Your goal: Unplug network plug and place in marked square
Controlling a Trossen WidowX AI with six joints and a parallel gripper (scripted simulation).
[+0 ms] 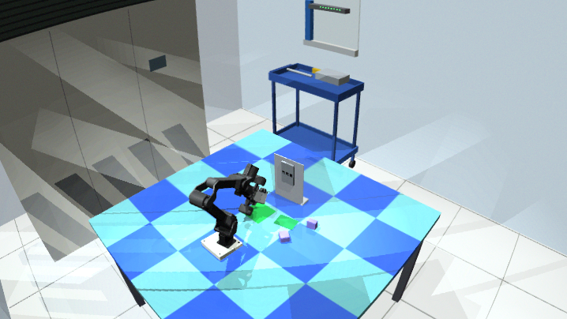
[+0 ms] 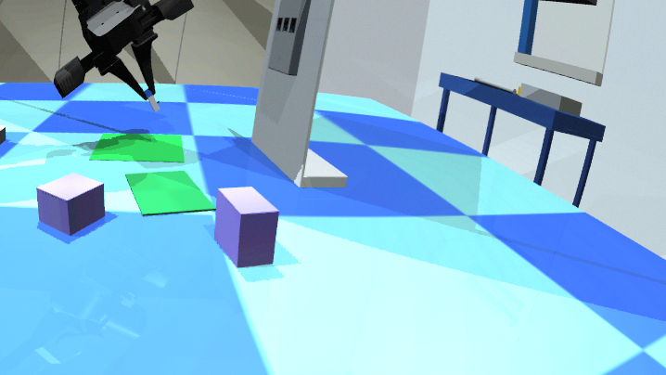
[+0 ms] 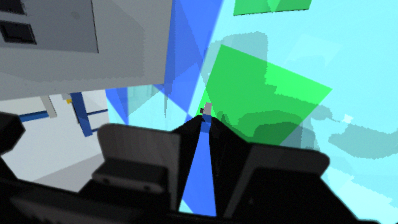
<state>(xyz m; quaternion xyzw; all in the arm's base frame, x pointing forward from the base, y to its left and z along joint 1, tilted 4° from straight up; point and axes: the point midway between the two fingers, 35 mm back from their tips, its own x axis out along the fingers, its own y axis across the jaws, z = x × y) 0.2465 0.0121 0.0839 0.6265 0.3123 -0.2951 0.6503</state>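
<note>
Right now my gripper tip is 60 mm above the bright green square and 10 mm past it. The rest, counted from my gripper tip: white upright panel 150 mm ahead, 80 mm to the right, 40 mm above; then blue network plug right at my gripper tip.
</note>
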